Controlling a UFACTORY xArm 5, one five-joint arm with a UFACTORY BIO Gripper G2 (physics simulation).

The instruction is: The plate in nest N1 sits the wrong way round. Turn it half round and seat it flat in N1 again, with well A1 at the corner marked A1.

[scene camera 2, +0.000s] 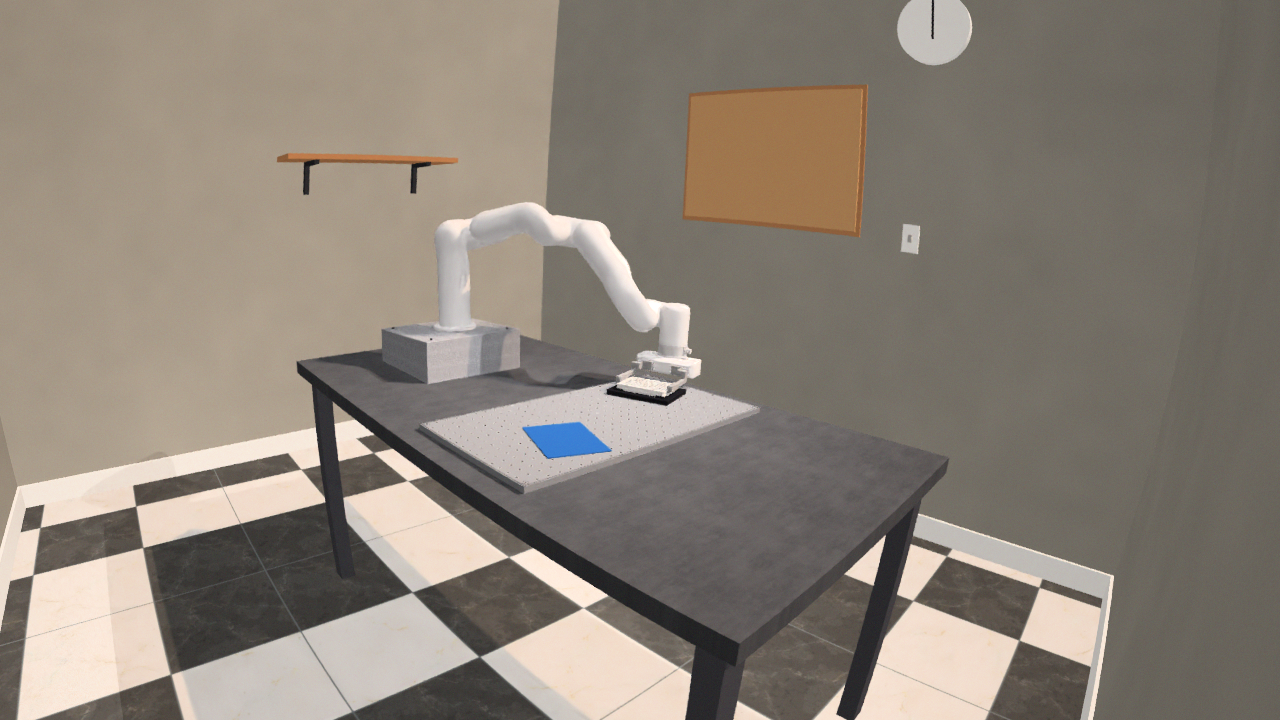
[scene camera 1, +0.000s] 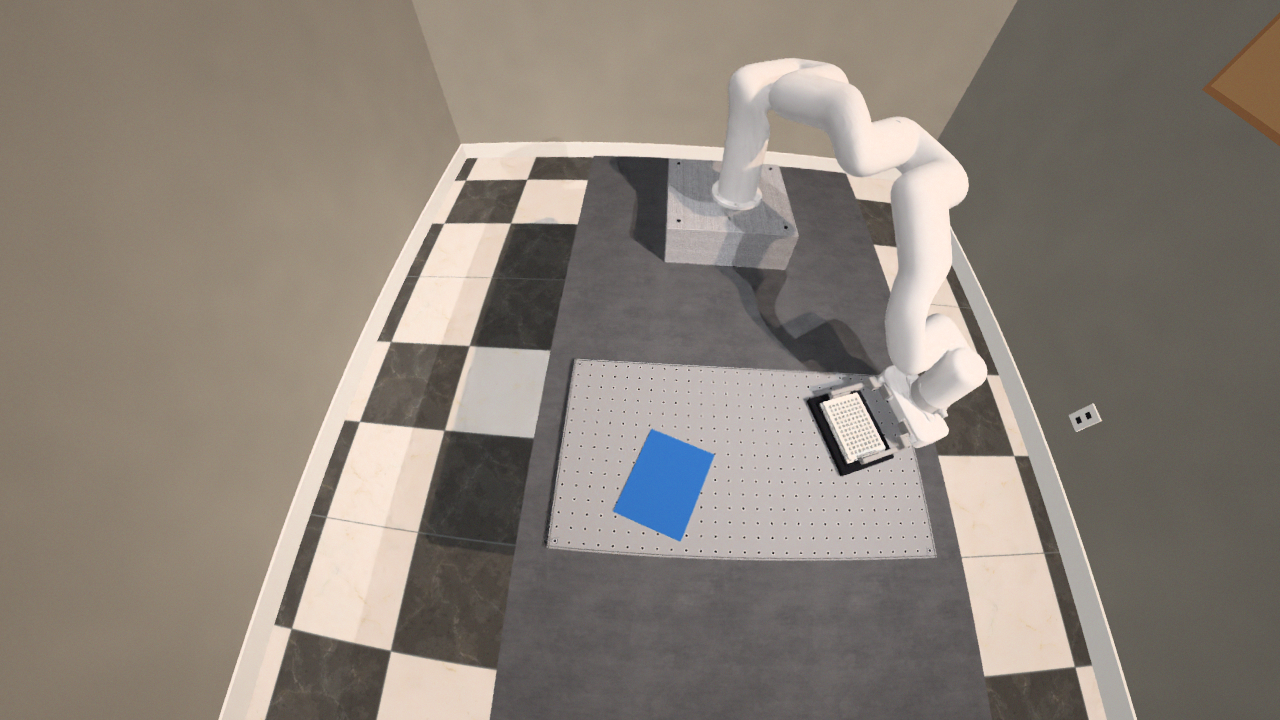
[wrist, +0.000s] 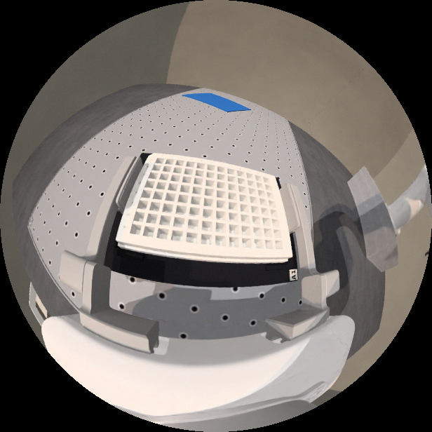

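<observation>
The white many-welled plate (scene camera 1: pixel 854 426) (scene camera 2: pixel 646 385) (wrist: pixel 207 205) lies in the black nest (scene camera 1: pixel 831 438) (scene camera 2: pixel 637 396) (wrist: pixel 200 276), its long side running from finger to finger. The nest's A1 label (wrist: pixel 293 274) shows at the near right corner in the wrist view. No mark for well A1 can be made out on the plate. My gripper (scene camera 1: pixel 859 424) (scene camera 2: pixel 646 382) (wrist: pixel 210 195) is low over the nest, its two finger pads against the plate's short ends. It looks shut on the plate. The pads' contact faces are partly hidden.
A flat blue sheet (scene camera 1: pixel 664 485) (scene camera 2: pixel 566 439) (wrist: pixel 217 102) lies on the perforated grey board (scene camera 1: pixel 760 528) (scene camera 2: pixel 501 461) (wrist: pixel 100 172), well away from the nest. The arm's grey base block (scene camera 1: pixel 729 246) (scene camera 2: pixel 452 353) stands at the back of the table (scene camera 1: pixel 733 626) (scene camera 2: pixel 733 519).
</observation>
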